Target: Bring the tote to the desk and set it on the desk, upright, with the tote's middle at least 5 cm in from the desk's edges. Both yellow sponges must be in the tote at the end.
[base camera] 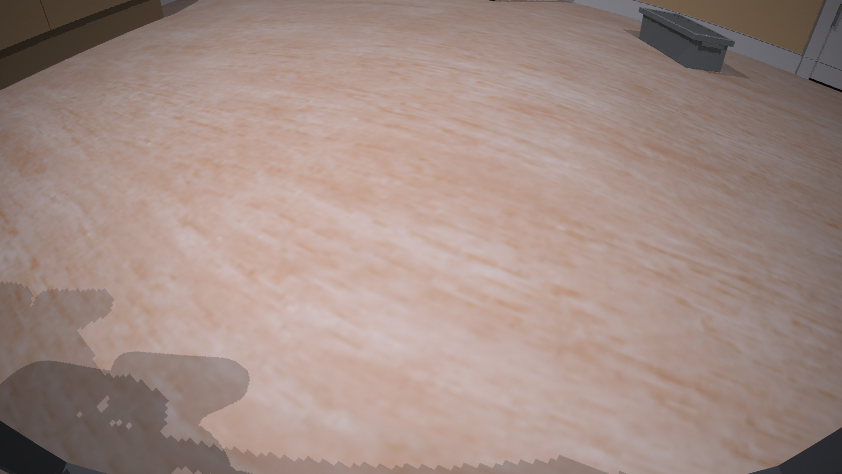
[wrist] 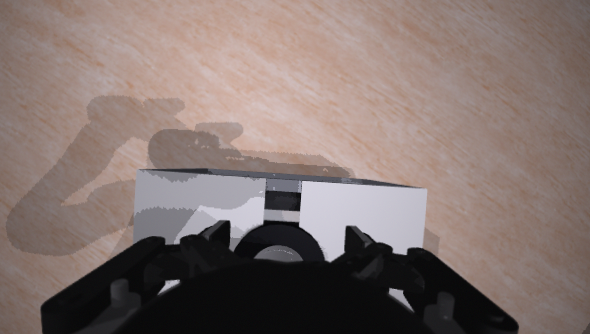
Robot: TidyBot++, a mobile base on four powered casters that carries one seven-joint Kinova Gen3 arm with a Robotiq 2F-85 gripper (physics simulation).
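Frame: origin at the arm's base, x ahead, y left, z up, level; metres.
Where they show: gripper, fingertip midpoint: (wrist: 287,236).
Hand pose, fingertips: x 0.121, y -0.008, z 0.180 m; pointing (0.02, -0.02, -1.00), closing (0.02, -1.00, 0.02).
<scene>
After its pixels a point has its place.
A grey tote (base camera: 683,48) @(x 1.321, y -0.816, z -0.342 m) stands upright on the floor at the far upper right of the base camera view, near the wall. Its inside is too small and foreshortened to tell what it holds. No yellow sponge and no desk can be made out in either view. My gripper (wrist: 287,236) @(x 0.121, y -0.008, z 0.180 m) is open, with nothing between its fingers. It hangs over the robot's own white base top, far from the tote.
A brown cabinet (base camera: 76,41) @(x 1.741, y 1.578, z -0.340 m) stands at the upper left of the base camera view. A tan wall with a white skirting board and part of a white door (base camera: 827,52) @(x 1.502, y -1.682, z -0.260 m) are at the upper right, behind and beside the tote. The arm's shadow falls on the floor near the base.
</scene>
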